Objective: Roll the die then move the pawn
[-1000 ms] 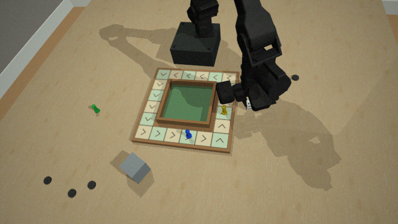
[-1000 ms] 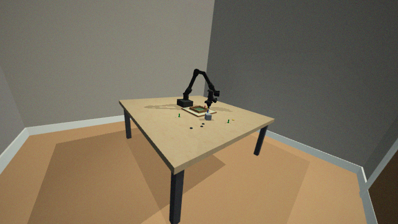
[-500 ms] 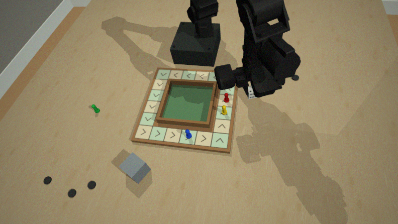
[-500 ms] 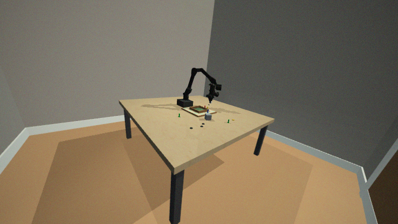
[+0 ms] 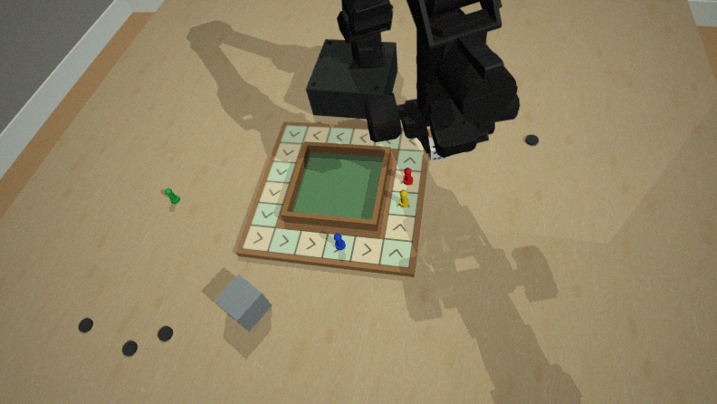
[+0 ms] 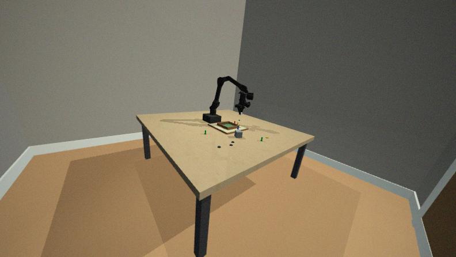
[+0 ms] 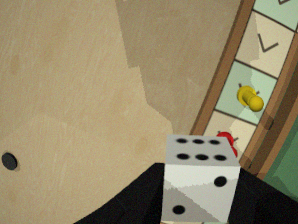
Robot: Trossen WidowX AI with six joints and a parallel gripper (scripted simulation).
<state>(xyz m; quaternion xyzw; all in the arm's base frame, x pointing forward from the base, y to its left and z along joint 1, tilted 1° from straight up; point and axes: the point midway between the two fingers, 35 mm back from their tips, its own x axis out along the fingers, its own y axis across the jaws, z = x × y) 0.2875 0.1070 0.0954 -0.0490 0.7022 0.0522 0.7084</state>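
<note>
Right now my gripper tip is 10 cm above the red pawn, 4 cm to the left of it and 3 cm past it. The rest, counted from my gripper tip: white die: right at my gripper tip; green felt tray: 16 cm to the right, 12 cm below, 2 cm behind; yellow pawn: 10 cm below, 5 cm to the right, 2 cm ahead.
</note>
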